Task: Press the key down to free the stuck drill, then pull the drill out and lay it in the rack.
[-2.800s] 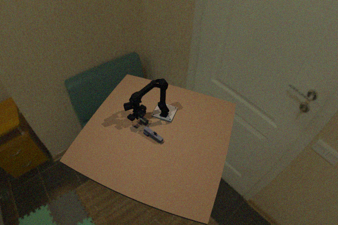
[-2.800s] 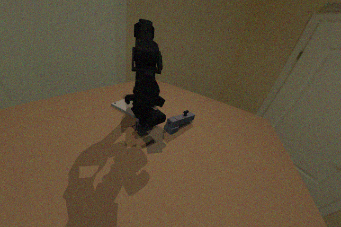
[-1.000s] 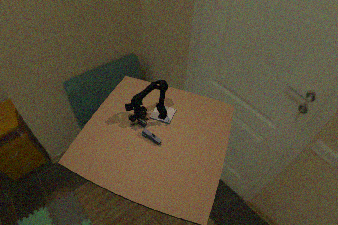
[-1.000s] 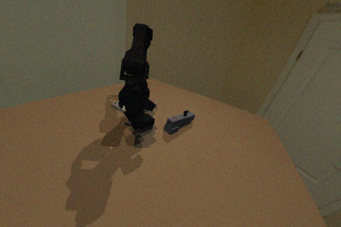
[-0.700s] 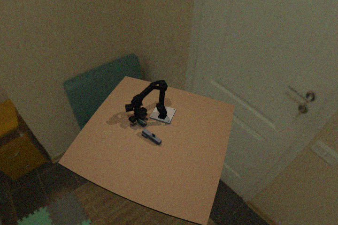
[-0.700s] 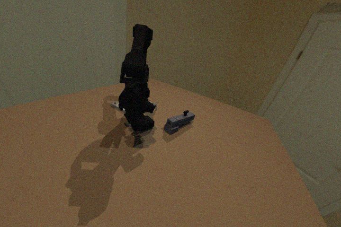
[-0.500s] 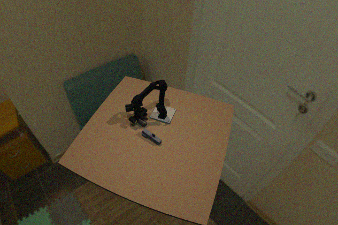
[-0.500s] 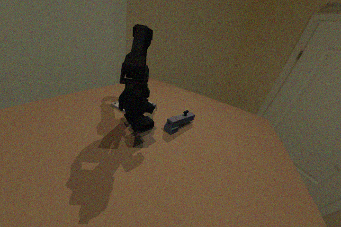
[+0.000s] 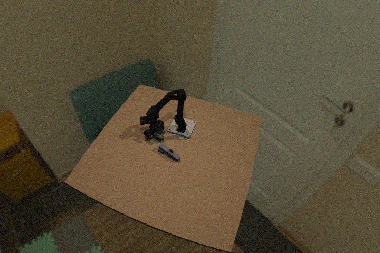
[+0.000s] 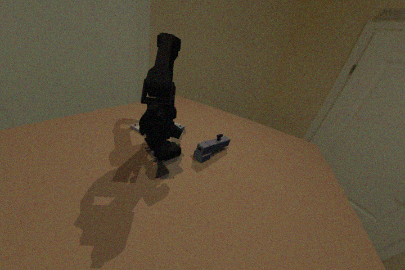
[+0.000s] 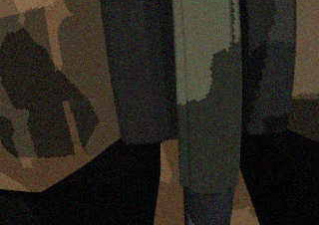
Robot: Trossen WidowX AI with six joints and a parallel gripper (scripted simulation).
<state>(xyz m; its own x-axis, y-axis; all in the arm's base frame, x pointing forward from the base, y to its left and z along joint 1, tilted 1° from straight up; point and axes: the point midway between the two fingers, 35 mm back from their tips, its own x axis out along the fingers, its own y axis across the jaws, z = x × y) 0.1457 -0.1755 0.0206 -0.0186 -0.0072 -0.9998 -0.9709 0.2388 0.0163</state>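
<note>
Now: the drill 10 mm ahead of my gripper tip, 40 mm to the left of it and 40 mm above it. Round my gripper tip: dark block (10 mm ahead, 50 mm to the left, 10 mm above); small dark key (130 mm ahead, 220 mm to the left, 50 mm above).
</note>
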